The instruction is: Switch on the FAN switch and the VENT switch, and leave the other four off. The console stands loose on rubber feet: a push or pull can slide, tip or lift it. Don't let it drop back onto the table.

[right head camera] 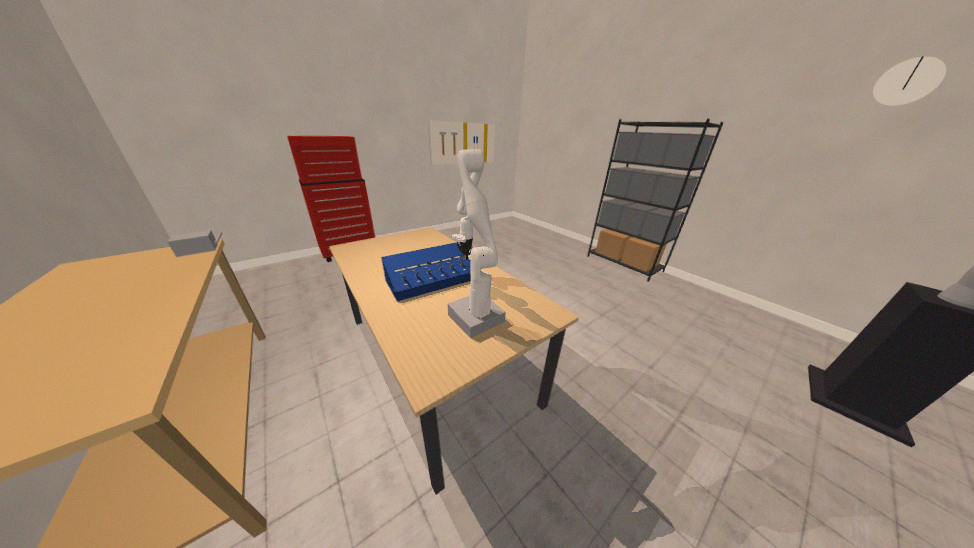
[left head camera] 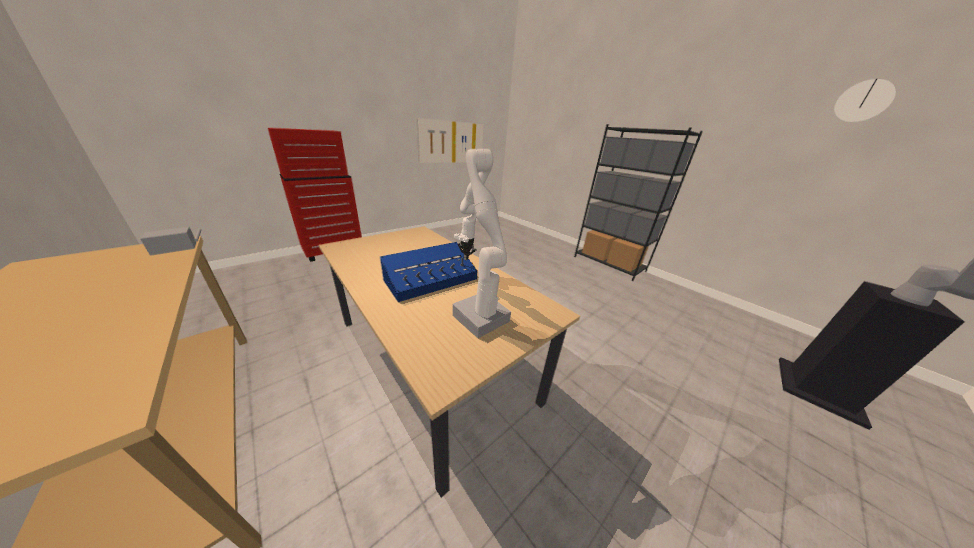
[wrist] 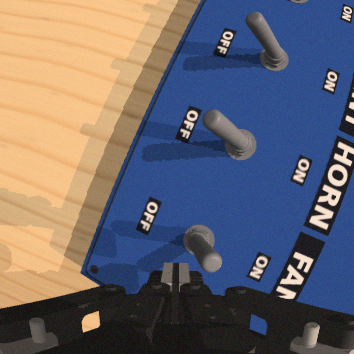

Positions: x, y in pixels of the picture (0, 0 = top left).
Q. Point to a blue console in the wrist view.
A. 271, 211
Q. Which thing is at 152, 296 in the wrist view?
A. The gripper.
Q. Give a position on a blue console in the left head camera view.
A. At 399, 270
